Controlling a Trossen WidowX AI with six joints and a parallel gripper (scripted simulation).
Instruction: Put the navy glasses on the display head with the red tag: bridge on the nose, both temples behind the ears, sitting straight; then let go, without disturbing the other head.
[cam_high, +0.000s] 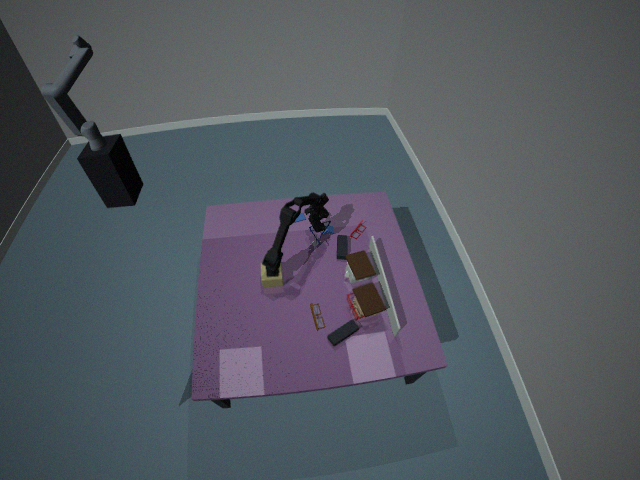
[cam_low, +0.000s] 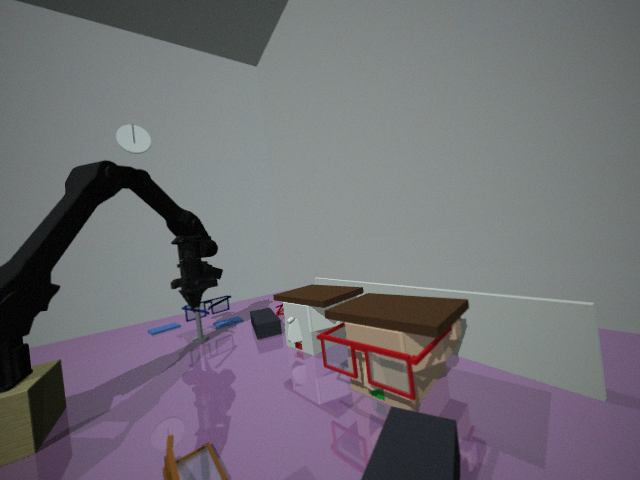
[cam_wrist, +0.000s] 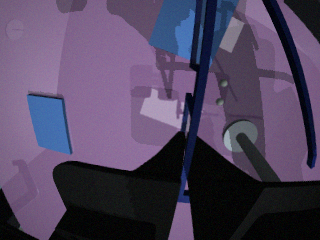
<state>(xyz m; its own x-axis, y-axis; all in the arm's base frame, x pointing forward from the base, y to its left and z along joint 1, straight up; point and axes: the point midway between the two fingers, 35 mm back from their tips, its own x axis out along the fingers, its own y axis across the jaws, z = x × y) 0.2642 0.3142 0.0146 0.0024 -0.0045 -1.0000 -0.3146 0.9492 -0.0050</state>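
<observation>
Now: gripper tip 7 cm to the left of the post stand and 3 cm above it. The rest, counted from my gripper tip: pale display head (20 cm ahead, 33 cm to the right); then upright panel (35 cm ahead, 43 cm to the right); then tan display head (21 cm ahead, 55 cm to the right).
</observation>
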